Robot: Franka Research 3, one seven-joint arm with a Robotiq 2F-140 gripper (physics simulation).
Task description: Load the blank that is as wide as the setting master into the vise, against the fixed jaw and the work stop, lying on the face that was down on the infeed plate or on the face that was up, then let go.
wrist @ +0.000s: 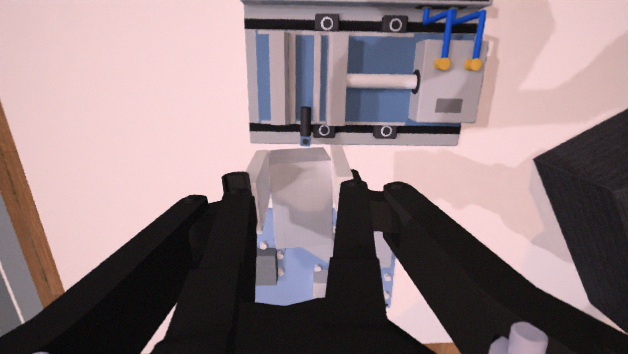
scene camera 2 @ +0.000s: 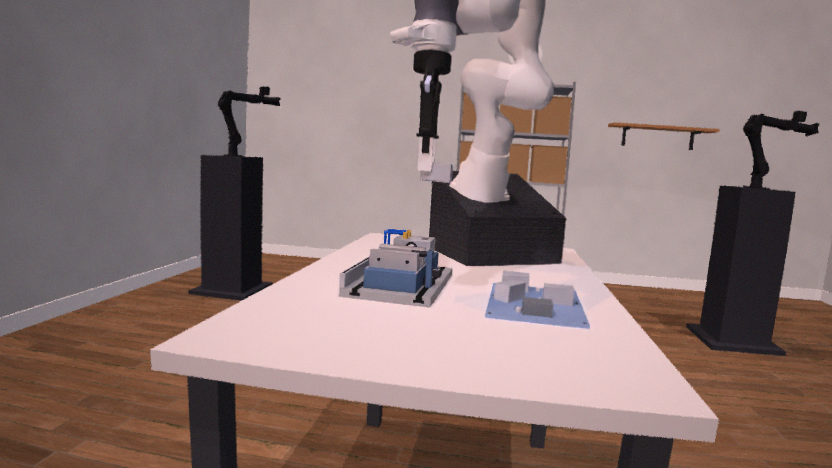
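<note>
My gripper point(scene camera 2: 426, 165) point(wrist: 300, 166) is shut on a light grey blank point(scene camera 2: 440, 172) point(wrist: 302, 205), held high above the table. In the wrist view it appears just below the vise point(scene camera 2: 390, 279) point(wrist: 350, 139). The fixed jaw point(scene camera 2: 395, 259) point(wrist: 278, 77) stands at the vise's left in the wrist view, apart from the moving jaw point(wrist: 337, 77) on the rod. The work stop point(scene camera 2: 429, 267) point(wrist: 305, 121) is at the near side between them. The blue infeed plate point(scene camera 2: 501, 312) point(wrist: 296, 290) bears light grey blocks point(scene camera 2: 558, 293) and a darker grey block point(scene camera 2: 537, 306) point(wrist: 266, 266).
The actuator block point(wrist: 447, 82) with blue hoses point(wrist: 447, 37) and yellow fittings stands at the vise's right in the wrist view. The black robot pedestal point(scene camera 2: 514, 232) point(wrist: 590, 210) stands at the far end of the white table point(scene camera 2: 372, 349).
</note>
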